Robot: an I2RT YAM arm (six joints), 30 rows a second.
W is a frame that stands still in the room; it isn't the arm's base.
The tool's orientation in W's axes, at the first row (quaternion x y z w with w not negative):
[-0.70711, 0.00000, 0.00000, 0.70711]
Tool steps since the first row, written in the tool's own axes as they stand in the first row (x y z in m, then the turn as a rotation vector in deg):
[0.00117, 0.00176, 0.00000, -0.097, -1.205, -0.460]
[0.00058, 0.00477, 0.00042, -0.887, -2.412, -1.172]
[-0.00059, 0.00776, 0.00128, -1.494, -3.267, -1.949]
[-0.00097, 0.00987, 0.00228, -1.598, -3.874, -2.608]
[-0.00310, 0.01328, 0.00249, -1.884, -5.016, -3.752]
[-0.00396, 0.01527, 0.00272, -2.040, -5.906, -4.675]
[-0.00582, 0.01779, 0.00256, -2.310, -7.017, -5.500]
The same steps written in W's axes. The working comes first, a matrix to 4 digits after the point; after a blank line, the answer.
The tool's axes in the first row as the columns of a matrix, in W's axes (used below as rounded here):
[1.0000, 0.0000, 0.0000]
[0.0000, 0.0000, 1.0000]
[0.0000, -1.0000, 0.0000]

[0.00117, 0.00000, -0.00176, -0.097, -0.460, 1.205]
[0.00058, 0.00042, -0.00477, -0.887, -1.172, 2.412]
[-0.00059, 0.00128, -0.00776, -1.494, -1.949, 3.267]
[-0.00097, 0.00228, -0.00987, -1.598, -2.608, 3.874]
[-0.00310, 0.00249, -0.01328, -1.884, -3.752, 5.016]
[-0.00396, 0.00272, -0.01527, -2.040, -4.675, 5.906]
[-0.00582, 0.00256, -0.01779, -2.310, -5.500, 7.017]

